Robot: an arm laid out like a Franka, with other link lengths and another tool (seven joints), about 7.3 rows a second.
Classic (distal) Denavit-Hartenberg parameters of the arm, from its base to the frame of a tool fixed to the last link. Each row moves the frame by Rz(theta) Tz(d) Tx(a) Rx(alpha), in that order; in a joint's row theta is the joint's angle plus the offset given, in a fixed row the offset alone. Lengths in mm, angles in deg.
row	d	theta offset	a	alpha
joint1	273.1	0	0	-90
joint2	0	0	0	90
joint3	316	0	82.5	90
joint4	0	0	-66	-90
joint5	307.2	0	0	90
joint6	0	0	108.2	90
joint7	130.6	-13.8	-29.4	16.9
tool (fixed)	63.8	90	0	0
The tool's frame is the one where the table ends.
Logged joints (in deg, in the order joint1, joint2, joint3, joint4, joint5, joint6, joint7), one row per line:
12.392 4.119 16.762 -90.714 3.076 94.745 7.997
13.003 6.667 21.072 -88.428 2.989 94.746 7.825
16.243 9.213 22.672 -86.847 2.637 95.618 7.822
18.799 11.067 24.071 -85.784 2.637 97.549 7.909
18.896 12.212 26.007 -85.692 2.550 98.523 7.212
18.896 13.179 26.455 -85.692 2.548 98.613 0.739
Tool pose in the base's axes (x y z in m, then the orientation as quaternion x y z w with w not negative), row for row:
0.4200 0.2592 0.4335 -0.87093 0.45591 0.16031 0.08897
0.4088 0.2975 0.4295 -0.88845 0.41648 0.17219 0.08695
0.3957 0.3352 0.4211 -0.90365 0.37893 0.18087 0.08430
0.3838 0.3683 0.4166 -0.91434 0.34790 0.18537 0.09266
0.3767 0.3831 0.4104 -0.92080 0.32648 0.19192 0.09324
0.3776 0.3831 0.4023 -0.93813 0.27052 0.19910 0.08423
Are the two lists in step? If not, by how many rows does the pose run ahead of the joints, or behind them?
They are in step.
